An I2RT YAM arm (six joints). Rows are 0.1 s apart.
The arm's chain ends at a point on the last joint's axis. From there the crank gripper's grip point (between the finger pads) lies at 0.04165 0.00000 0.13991 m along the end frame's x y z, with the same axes.
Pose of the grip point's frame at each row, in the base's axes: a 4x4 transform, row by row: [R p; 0 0 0 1], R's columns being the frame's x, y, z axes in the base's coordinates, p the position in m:
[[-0.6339 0.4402 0.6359 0.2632], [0.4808 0.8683 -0.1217 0.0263], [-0.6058 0.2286 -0.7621 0.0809], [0 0 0 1]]
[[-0.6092 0.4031 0.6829 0.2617], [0.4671 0.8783 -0.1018 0.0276], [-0.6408 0.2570 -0.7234 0.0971], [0 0 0 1]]
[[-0.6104 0.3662 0.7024 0.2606], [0.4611 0.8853 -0.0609 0.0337], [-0.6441 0.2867 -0.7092 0.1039], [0 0 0 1]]
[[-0.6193 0.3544 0.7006 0.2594], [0.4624 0.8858 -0.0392 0.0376], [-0.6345 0.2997 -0.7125 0.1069], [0 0 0 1]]
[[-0.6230 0.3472 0.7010 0.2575], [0.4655 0.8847 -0.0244 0.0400], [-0.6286 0.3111 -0.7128 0.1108], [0 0 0 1]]
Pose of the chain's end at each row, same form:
[[-0.6339 0.4402 0.6359 0.2006], [0.4808 0.8683 -0.1217 0.0233], [-0.6058 0.2286 -0.7621 0.2128], [0 0 0 1]]
[[-0.6092 0.4031 0.6829 0.1915], [0.4671 0.8783 -0.1018 0.0224], [-0.6408 0.2570 -0.7234 0.2250], [0 0 0 1]]
[[-0.6104 0.3662 0.7024 0.1878], [0.4611 0.8853 -0.0609 0.0230], [-0.6441 0.2867 -0.7092 0.2300], [0 0 0 1]]
[[-0.6193 0.3544 0.7006 0.1872], [0.4624 0.8858 -0.0392 0.0238], [-0.6345 0.2997 -0.7125 0.2330], [0 0 0 1]]
[[-0.6230 0.3472 0.7010 0.1854], [0.4655 0.8847 -0.0244 0.0240], [-0.6286 0.3111 -0.7128 0.2367], [0 0 0 1]]

